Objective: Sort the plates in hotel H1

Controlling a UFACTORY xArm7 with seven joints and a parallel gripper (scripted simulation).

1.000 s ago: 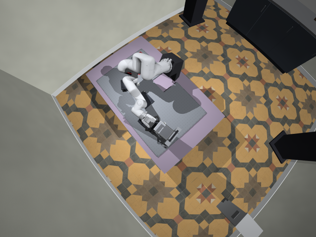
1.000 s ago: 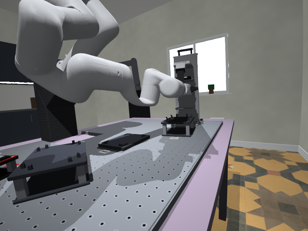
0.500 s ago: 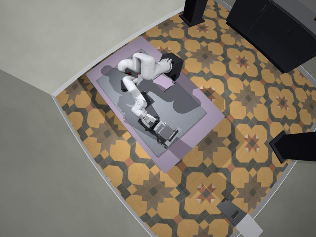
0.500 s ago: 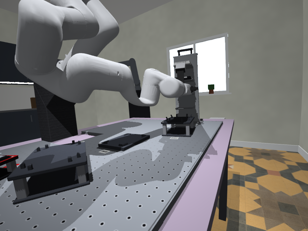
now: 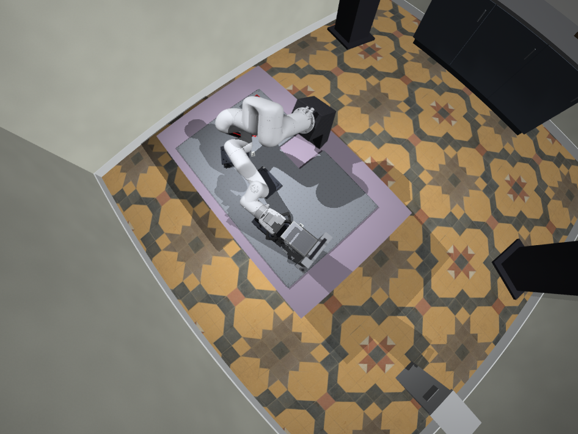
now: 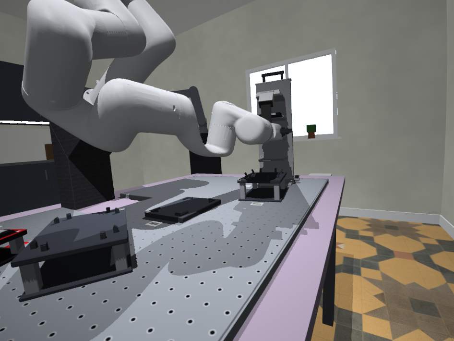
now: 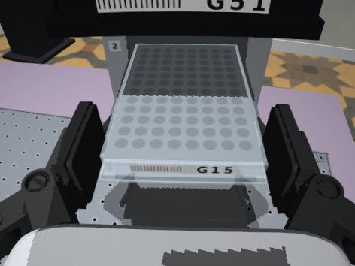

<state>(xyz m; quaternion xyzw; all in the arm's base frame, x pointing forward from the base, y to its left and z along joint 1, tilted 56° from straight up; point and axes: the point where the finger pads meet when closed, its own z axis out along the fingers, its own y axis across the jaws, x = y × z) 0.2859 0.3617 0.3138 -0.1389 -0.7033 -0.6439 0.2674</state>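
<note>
The clear plate labelled G15 lies 5 cm to the left of my hand, 2 cm below it and 2 cm behind it. The rest, counted from my hand: slot mark 2: 10 cm behind, 9 cm to the left, 1 cm below; then H1 deck label: 20 cm below, 9 cm behind, 3 cm to the right; then black plate labelled G51: 6 cm above, 5 cm to the left, 2 cm behind.
</note>
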